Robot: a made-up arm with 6 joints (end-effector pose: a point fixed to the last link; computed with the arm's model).
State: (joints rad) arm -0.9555 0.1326 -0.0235 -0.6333 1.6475 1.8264
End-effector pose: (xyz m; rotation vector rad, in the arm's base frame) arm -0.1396 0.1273 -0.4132 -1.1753 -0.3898 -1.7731
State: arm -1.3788 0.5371 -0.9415 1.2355 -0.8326 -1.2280
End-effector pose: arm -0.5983 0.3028 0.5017 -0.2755 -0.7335 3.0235
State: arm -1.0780 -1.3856 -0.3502 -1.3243 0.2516 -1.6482
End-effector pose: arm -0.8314 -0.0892 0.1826 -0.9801 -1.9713 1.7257
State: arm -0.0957 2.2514 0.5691 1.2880 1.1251 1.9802
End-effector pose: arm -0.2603 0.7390 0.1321 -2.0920 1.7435 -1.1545
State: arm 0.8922 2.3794 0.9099 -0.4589 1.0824 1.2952
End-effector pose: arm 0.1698 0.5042 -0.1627 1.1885 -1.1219 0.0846
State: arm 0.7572 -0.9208 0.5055 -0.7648 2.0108 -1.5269
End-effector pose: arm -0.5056 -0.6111 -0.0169 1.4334 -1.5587 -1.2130
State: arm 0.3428 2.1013 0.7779 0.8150 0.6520 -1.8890
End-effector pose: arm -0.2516 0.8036 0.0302 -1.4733 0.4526 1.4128
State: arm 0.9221 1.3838 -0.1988 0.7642 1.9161 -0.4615
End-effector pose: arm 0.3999 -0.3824 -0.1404 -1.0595 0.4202 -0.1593
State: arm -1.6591 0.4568 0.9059 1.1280 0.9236 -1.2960
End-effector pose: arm 0.7673 0.1712 0.4235 1.2705 0.2806 0.7724
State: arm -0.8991 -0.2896 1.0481 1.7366 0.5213 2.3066
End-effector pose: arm 0.5935 0.3471 -0.2252 0.9166 -2.3868 -0.1834
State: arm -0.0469 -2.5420 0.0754 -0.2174 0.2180 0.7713
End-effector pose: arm -0.8475 0.1793 0.1574 -1.4808 0.6748 -2.0892
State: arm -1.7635 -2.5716 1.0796 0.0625 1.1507 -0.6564
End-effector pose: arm -0.8224 -0.2920 0.3317 -0.5902 1.8785 -1.8630
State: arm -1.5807 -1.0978 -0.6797 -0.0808 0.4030 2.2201
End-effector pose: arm -0.5480 0.5309 0.0262 0.2049 -0.0342 -1.0845
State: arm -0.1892 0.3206 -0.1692 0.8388 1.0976 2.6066
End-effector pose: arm 0.2471 0.0022 -0.4878 0.0733 -2.1639 -0.1807
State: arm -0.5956 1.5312 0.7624 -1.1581 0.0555 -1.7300
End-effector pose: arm 0.6732 -0.0247 0.3446 1.1906 0.1307 0.9612
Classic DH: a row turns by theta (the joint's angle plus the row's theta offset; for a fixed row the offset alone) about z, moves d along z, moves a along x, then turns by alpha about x. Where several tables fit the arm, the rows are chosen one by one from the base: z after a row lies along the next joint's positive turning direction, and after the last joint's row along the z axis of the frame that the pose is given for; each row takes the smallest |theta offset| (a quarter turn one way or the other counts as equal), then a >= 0, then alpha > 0; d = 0 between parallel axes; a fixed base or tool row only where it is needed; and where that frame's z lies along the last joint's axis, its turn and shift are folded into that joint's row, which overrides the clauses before.
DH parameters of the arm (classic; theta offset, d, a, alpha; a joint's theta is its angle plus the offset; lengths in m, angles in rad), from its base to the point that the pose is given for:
base (fixed): -1.5708 0.2228 0.0378 1.5708
joint 1: -0.3495 0.0834 0.0211 -1.6462
joint 2: 1.3088 -0.0781 0.1497 1.3076
joint 3: -0.0126 -0.0345 -0.0648 -2.0756
joint 4: -0.3792 -0.1223 0.2058 -2.6662
joint 5: -0.5628 0.3614 0.3328 -1.5708
joint 6: 0 0.1743 0.0312 -1.5708
tool (fixed): 0 0.0208 0 0

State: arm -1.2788 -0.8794 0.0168 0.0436 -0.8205 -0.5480
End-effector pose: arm 0.1876 0.5113 -0.3509 1.2579 0.6914 0.5752
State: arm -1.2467 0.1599 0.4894 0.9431 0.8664 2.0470
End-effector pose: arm 0.5790 0.4072 -0.0203 0.7737 -1.9030 -1.2493
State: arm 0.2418 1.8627 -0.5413 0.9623 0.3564 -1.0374
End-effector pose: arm -0.0976 0.1775 -0.5941 -1.7890 1.1553 1.6560
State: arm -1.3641 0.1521 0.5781 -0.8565 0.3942 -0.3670
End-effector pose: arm 0.2449 0.0248 -0.4997 1.5329 0.1442 -1.3130
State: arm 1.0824 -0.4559 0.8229 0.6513 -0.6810 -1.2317
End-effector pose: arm 0.6486 -0.5185 0.1263 -1.7862 1.2508 -0.1630
